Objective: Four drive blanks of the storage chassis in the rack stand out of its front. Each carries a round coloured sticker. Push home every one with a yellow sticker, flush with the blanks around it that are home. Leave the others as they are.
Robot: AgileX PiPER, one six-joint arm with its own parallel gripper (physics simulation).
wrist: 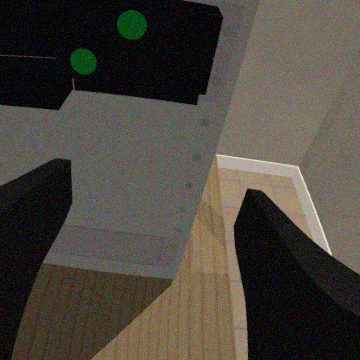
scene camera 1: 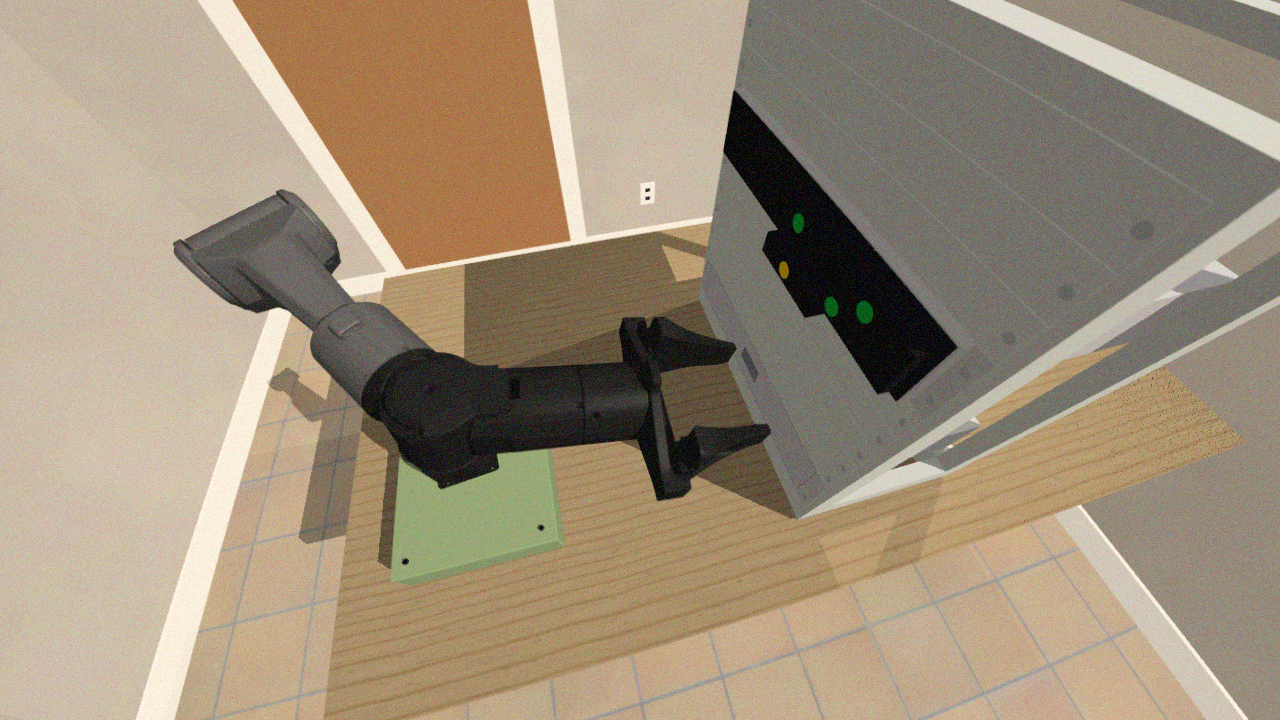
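Observation:
The storage chassis shows as a black band (scene camera 1: 904, 344) (wrist: 165, 75) in the grey rack front. In the scene view one yellow sticker (scene camera 1: 784, 269) sits on a blank whose dark block juts out at the band's lower edge. Green stickers (scene camera 1: 798, 222) (scene camera 1: 831, 306) (scene camera 1: 864, 311) sit above and to the right of it. Two green stickers (wrist: 132, 24) (wrist: 83, 61) show at the upper left in the wrist view; the yellow one does not show there. Blank outlines are hard to tell in the black. My gripper (scene camera 1: 751, 390) (wrist: 155, 194) is open and empty, in front of the rack's lower front, below the band.
The grey rack (scene camera 1: 1011, 179) (wrist: 130, 160) stands on a wooden floor panel (scene camera 1: 626, 573) (wrist: 200, 310). A green base plate (scene camera 1: 483, 528) lies under the arm. A brown door (scene camera 1: 420, 116) and a wall socket (scene camera 1: 647, 192) are behind. In the wrist view a wall (wrist: 300, 75) stands beyond the rack's right edge.

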